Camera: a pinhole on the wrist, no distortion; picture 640 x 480 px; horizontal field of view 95.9 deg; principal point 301.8 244.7 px. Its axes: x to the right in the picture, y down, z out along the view. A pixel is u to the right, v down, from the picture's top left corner.
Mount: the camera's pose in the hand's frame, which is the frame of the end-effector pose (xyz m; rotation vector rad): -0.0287 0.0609 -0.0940 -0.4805 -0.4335 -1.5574
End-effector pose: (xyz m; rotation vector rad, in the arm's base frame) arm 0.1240 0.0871 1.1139 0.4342 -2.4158 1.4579
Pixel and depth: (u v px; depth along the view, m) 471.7 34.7 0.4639
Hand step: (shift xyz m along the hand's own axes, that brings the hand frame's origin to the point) -0.3550 0.1009 0.4497
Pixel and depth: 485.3 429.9 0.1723
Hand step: 0.0856 0.0591 0.1081
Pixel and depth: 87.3 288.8 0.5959
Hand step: 0.0960 0.7535 0.1593
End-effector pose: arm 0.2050 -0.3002 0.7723 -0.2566 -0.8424 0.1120
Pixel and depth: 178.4 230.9 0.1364
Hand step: -0.0286 0.1846 -0.0119
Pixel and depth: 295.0 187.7 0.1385
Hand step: -0.0507 0.1406 0.0205
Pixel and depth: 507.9 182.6 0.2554
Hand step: -0.0784 0.0507 0.2205
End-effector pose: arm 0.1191 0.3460 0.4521 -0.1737 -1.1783 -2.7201
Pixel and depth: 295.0 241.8 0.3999
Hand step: -0.0172 0.2880 0.2351
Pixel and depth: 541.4 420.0 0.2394
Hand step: 0.1207 0.0199 0.2125
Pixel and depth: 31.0 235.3 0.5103
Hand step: -0.0139 0.7412 0.0700
